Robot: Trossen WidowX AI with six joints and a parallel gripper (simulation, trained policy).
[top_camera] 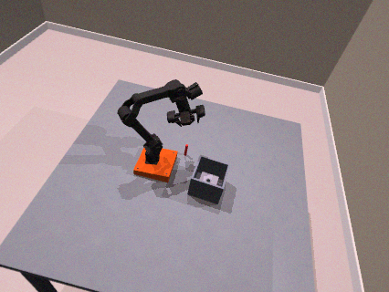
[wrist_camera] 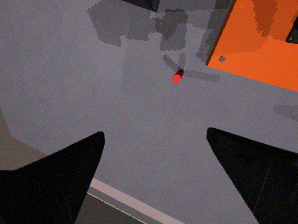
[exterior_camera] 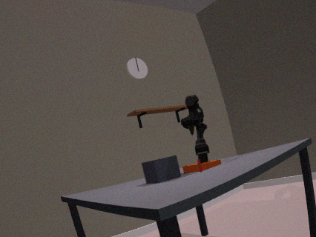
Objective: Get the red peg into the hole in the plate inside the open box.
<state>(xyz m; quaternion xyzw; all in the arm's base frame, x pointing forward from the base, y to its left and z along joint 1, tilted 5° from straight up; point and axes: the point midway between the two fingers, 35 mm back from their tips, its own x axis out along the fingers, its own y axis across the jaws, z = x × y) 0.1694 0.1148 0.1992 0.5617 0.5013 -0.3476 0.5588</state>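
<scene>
My gripper tip is 17 cm above the red peg and 2 cm to the left of it. From my gripper tip the other things lie so: plate 22 cm to the right, 17 cm below, 14 cm ahead.
</scene>
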